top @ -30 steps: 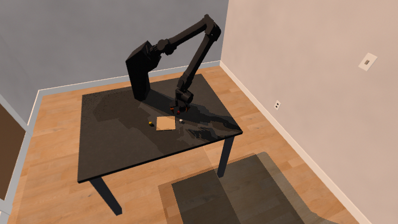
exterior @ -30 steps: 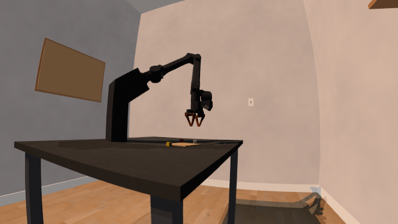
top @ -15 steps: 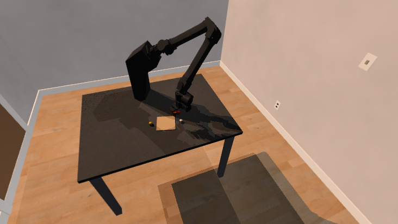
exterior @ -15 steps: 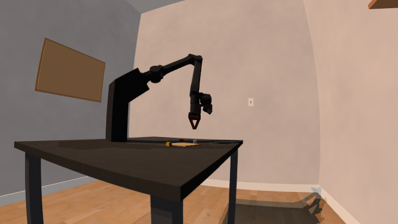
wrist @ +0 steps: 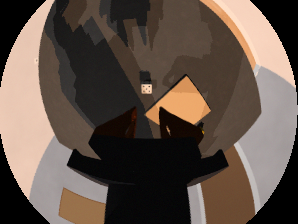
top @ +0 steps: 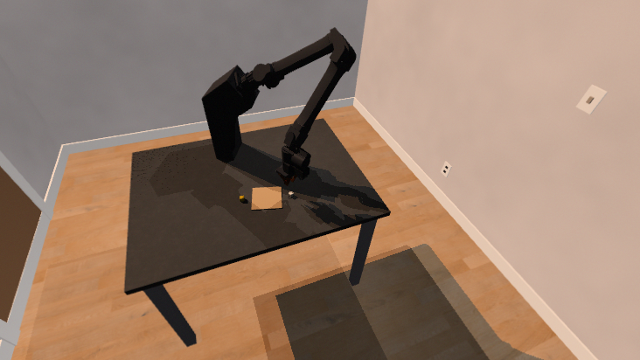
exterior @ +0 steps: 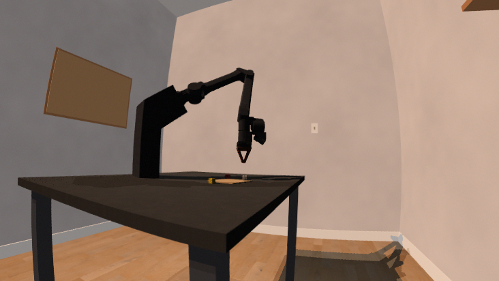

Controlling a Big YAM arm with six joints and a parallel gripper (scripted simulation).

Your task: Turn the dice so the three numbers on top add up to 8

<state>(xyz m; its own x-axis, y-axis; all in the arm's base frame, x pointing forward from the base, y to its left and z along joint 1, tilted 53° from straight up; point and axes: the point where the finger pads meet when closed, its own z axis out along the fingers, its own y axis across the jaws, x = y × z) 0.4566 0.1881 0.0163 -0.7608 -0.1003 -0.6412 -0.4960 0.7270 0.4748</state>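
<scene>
Right now the white die is 8 cm below my hand and 1 cm to the left of it. Also, from my hand: yellow die (22 cm to the right, 8 cm below, 2 cm behind); then tan mat (11 cm to the right, 9 cm below); then red die (9 cm behind, 8 cm below, 1 cm to the left).
</scene>
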